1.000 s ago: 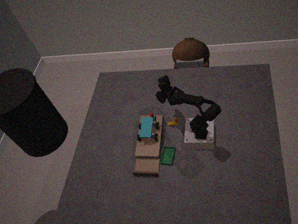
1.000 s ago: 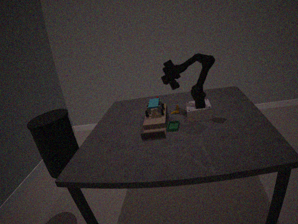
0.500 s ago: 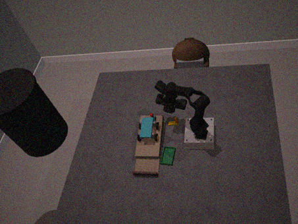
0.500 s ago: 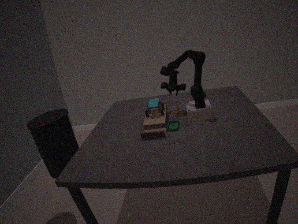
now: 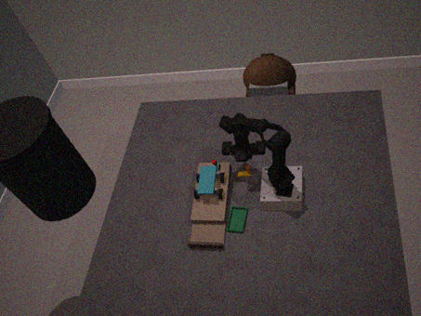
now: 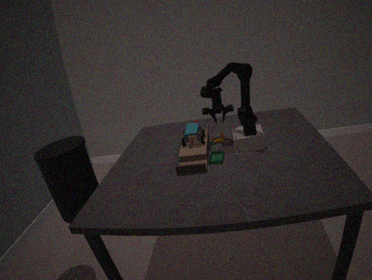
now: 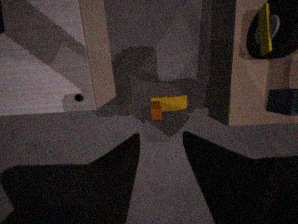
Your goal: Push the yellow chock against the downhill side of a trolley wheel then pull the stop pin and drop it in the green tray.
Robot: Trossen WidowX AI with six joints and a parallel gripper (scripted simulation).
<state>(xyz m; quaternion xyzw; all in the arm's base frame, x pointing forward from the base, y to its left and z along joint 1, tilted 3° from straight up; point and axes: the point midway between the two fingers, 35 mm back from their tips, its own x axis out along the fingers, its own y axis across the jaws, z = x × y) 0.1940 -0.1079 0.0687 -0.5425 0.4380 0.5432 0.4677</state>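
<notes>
My gripper tip is 100 mm above the yellow chock, 20 mm short of it and 10 mm to the right of it. The rest, counted from my gripper tip: tan ramp 160 mm to the left, 130 mm ahead, 70 mm below; trolley 150 mm to the left, 130 mm ahead, 10 mm below; red-headed stop pin 130 mm ahead, 50 mm to the left, 10 mm above.
</notes>
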